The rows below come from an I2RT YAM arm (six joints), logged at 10 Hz.
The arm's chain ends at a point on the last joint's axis. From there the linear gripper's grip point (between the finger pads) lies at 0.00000 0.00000 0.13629 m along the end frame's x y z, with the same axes.
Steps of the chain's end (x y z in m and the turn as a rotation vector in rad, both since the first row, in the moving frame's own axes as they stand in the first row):
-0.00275 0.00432 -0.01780 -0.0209 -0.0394 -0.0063
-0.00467 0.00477 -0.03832 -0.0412 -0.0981 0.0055
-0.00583 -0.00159 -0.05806 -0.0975 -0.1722 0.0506
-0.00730 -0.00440 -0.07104 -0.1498 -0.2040 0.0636
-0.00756 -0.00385 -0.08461 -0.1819 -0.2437 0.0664
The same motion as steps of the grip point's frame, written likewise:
-0.00811 0.00718 -0.01794 -0.0209 -0.0394 -0.0063
-0.01803 0.01034 -0.03909 -0.0412 -0.0981 0.0055
-0.02947 0.01101 -0.06072 -0.0975 -0.1722 0.0506
-0.03543 0.01491 -0.07538 -0.1498 -0.2040 0.0636
-0.04106 0.01945 -0.09086 -0.1819 -0.2437 0.0664

